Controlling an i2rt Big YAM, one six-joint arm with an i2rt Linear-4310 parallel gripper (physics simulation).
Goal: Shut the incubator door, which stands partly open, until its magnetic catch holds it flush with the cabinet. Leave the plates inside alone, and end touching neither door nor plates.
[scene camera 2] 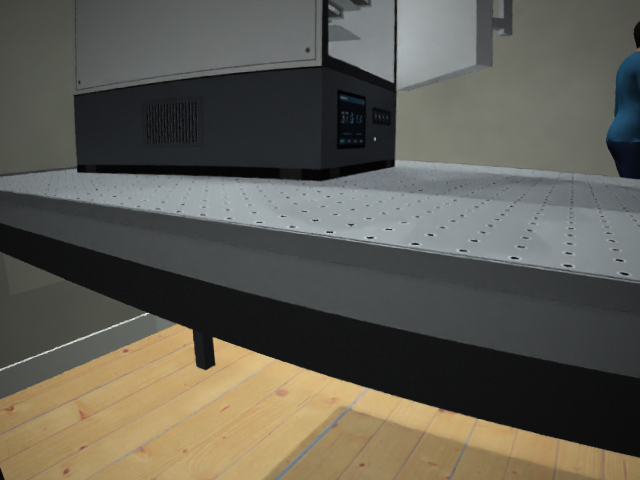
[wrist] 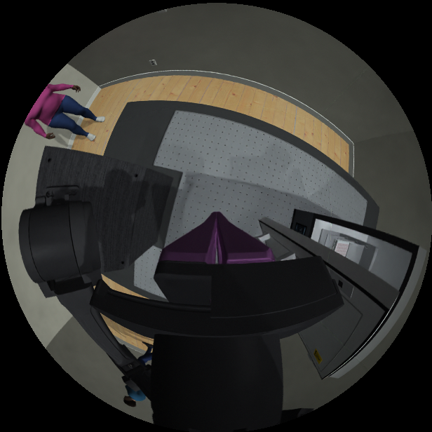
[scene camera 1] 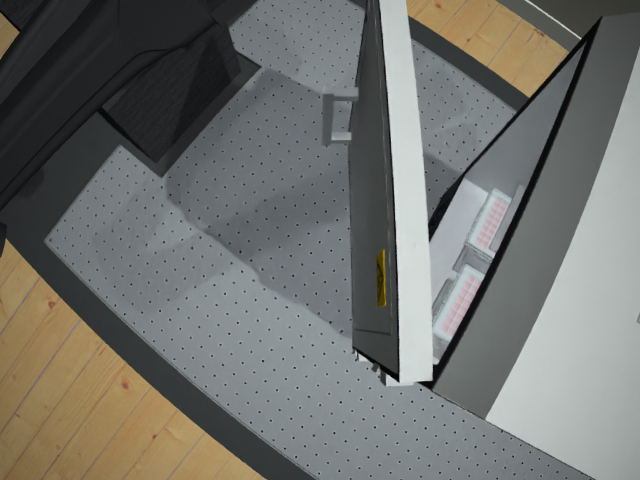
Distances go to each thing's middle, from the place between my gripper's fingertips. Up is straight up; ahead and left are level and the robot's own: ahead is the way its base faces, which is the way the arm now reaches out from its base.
The incubator door (scene camera 1: 390, 262) is 190 mm ahead of my hand, 170 mm to the right of it and 60 mm below it.
